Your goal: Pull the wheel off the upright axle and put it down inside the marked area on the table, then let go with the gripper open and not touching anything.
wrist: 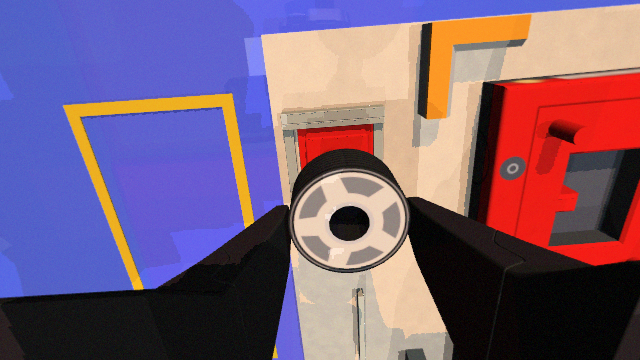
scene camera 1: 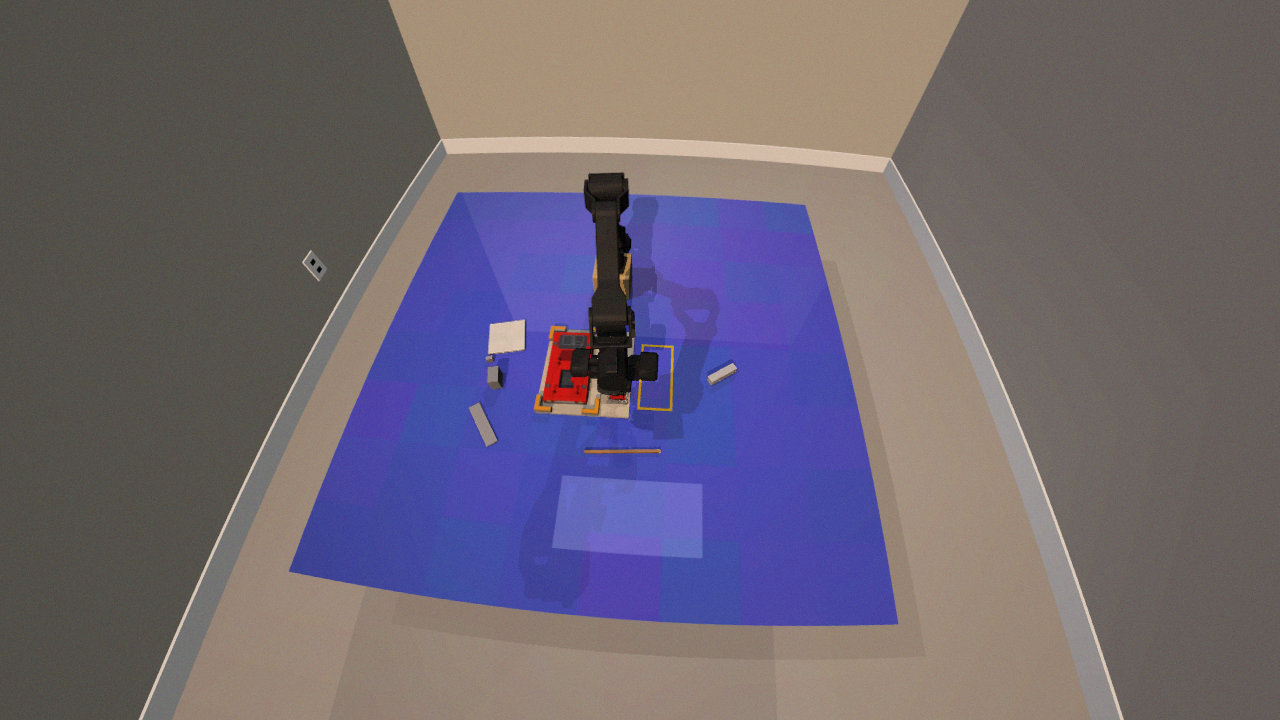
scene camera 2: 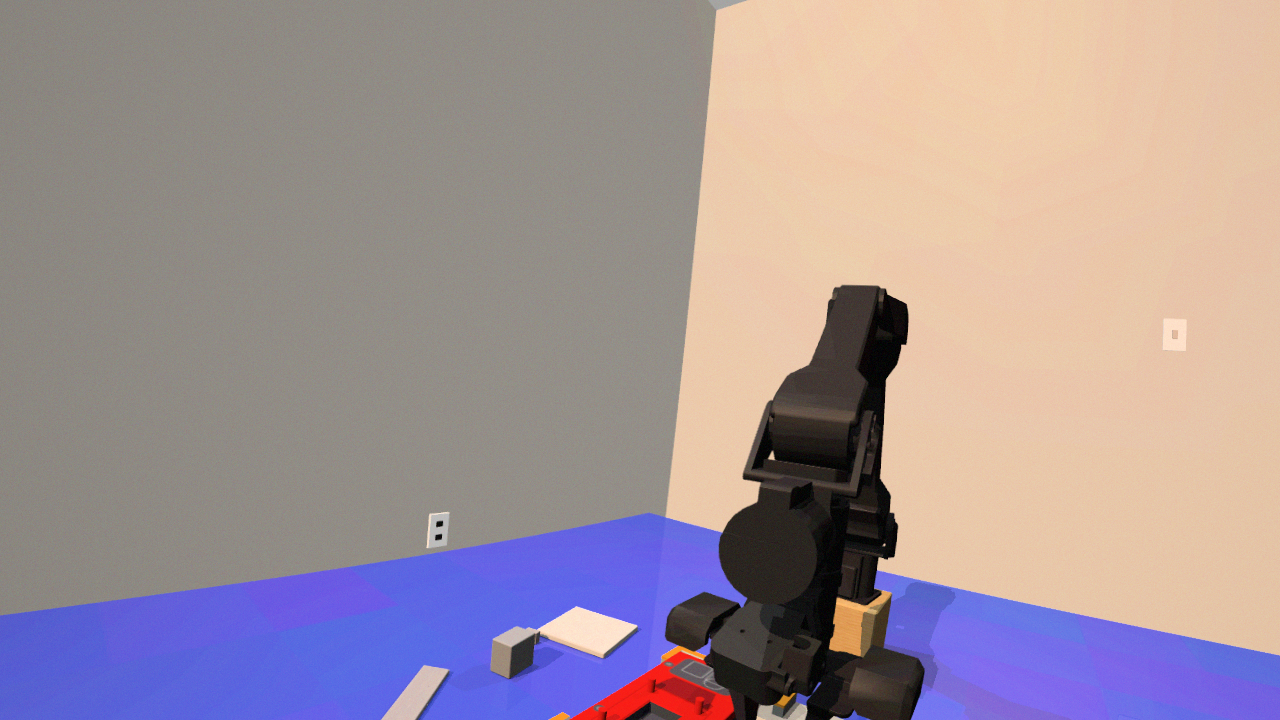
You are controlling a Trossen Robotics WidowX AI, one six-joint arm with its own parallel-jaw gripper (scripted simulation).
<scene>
A wheel shows in the wrist view [339,178]; in scene camera 2 it is out of frame. A white tile shows in scene camera 1 and in scene camera 2; in the wrist view it is out of frame. One and the same spot on the white tile: [scene camera 2: 581,629] is [scene camera 1: 505,339].
</scene>
